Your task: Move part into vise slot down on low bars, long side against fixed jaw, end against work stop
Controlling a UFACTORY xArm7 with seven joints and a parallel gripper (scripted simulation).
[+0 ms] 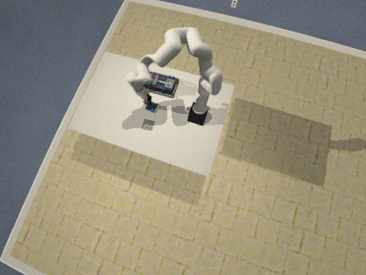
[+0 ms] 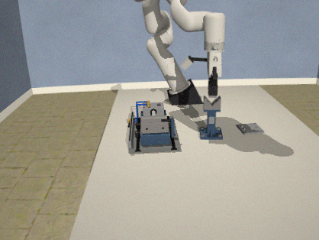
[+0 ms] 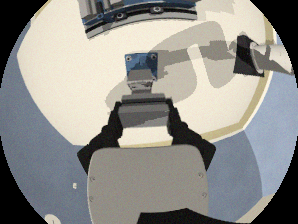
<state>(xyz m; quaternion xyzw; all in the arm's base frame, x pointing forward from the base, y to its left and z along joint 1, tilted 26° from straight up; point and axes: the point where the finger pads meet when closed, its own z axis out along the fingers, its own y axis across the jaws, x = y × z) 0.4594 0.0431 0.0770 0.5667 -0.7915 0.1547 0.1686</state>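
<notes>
Right now the part is 10 mm to the right of my hand and 10 mm below it. The rest, counted from my hand: V-block post 140 mm below; then air cylinder 210 mm to the right, 150 mm behind, 120 mm below; then infeed plate 190 mm below, 180 mm to the left, 10 mm ahead.
</notes>
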